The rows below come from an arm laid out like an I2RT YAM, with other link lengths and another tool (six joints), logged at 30 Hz.
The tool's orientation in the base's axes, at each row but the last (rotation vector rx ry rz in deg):
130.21 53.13 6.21
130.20 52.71 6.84
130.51 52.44 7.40
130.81 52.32 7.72
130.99 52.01 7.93
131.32 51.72 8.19
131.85 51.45 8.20
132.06 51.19 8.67
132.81 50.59 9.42
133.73 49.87 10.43
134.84 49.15 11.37
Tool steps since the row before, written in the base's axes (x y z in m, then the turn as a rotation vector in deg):
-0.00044 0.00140 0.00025 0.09 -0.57 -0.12
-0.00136 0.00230 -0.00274 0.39 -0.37 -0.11
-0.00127 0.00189 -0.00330 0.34 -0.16 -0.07
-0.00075 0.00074 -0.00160 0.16 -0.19 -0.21
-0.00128 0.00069 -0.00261 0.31 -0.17 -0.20
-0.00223 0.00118 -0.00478 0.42 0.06 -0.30
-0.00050 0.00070 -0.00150 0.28 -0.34 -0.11
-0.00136 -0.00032 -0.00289 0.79 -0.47 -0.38
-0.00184 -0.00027 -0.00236 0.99 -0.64 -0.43
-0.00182 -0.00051 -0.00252 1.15 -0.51 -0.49
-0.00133 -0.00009 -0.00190 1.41 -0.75 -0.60
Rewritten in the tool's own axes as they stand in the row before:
0.00054 -0.00084 -0.00111 -0.28 0.28 0.44
0.00090 -0.00370 0.00040 0.07 0.35 0.41
0.00076 -0.00378 0.00109 0.16 0.24 0.25
0.00014 -0.00182 0.00059 0.03 0.06 0.32
-0.00016 -0.00272 0.00123 0.15 0.15 0.35
-0.00029 -0.00486 0.00234 0.40 0.02 0.34
0.00026 -0.00159 0.00063 0.01 0.28 0.36
-0.00089 -0.00236 0.00199 0.35 0.47 0.80
-0.00133 -0.00231 0.00139 0.40 0.65 1.00
-0.00151 -0.00222 0.00165 0.61 0.62 1.03
-0.00096 -0.00179 0.00112 0.67 0.84 1.33

